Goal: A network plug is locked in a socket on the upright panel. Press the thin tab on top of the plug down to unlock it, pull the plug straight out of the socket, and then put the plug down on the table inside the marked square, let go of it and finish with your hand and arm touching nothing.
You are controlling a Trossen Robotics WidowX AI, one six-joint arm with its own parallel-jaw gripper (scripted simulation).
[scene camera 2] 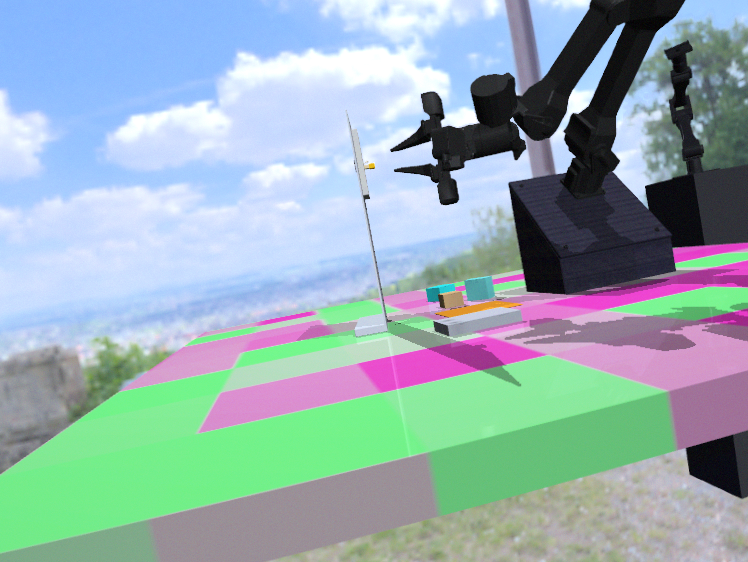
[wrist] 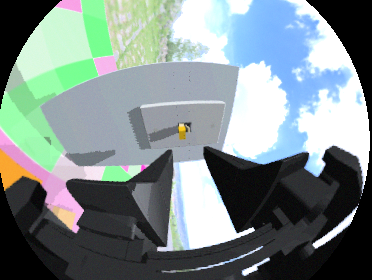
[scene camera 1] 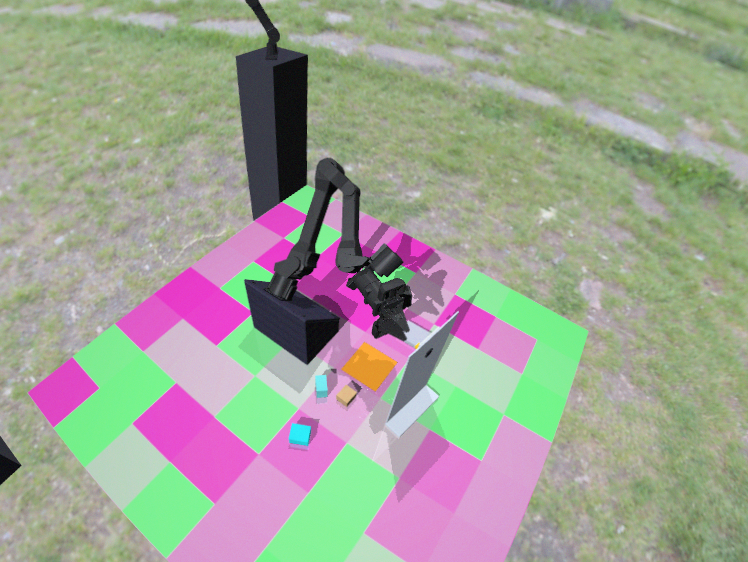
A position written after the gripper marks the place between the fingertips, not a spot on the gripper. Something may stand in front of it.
In view: the gripper [scene camera 2: 392, 160], a grey slab [scene camera 2: 466, 323], a grey panel [scene camera 1: 413, 397] and an orange marked square [scene camera 1: 370, 366].
The gripper also shows in the wrist view [wrist: 188, 152] and in scene camera 1 [scene camera 1: 406, 336]. The grey panel shows as well in scene camera 2 [scene camera 2: 372, 324] and in the wrist view [wrist: 128, 117]. The wrist view misses the grey slab: it is out of frame.
